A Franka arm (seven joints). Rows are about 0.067 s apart.
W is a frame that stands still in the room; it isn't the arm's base.
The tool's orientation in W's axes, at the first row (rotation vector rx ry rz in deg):
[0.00 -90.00 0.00]
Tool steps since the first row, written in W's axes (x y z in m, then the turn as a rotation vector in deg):
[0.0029 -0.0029 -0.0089 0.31 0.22 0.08]
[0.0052 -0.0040 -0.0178 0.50 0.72 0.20]
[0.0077 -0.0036 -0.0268 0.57 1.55 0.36]
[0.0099 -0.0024 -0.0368 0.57 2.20 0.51]
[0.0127 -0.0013 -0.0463 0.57 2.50 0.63]
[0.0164 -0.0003 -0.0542 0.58 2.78 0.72]
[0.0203 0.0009 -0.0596 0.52 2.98 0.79]
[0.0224 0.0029 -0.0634 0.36 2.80 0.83]
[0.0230 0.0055 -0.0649 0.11 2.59 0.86]
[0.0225 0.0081 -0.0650 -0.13 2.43 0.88]
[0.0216 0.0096 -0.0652 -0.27 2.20 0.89]
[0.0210 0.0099 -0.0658 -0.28 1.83 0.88]
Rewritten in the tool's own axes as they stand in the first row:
[-0.0089 -0.0029 -0.0029 0.08 0.22 -0.31]
[-0.0178 -0.0040 -0.0052 0.20 0.72 -0.50]
[-0.0268 -0.0036 -0.0077 0.36 1.55 -0.57]
[-0.0368 -0.0024 -0.0099 0.51 2.20 -0.57]
[-0.0463 -0.0013 -0.0127 0.63 2.50 -0.57]
[-0.0542 -0.0003 -0.0164 0.72 2.78 -0.58]
[-0.0596 0.0009 -0.0203 0.79 2.98 -0.52]
[-0.0634 0.0029 -0.0224 0.83 2.80 -0.36]
[-0.0649 0.0055 -0.0230 0.86 2.59 -0.11]
[-0.0650 0.0081 -0.0225 0.88 2.43 0.13]
[-0.0652 0.0096 -0.0216 0.89 2.20 0.27]
[-0.0658 0.0099 -0.0210 0.88 1.83 0.28]

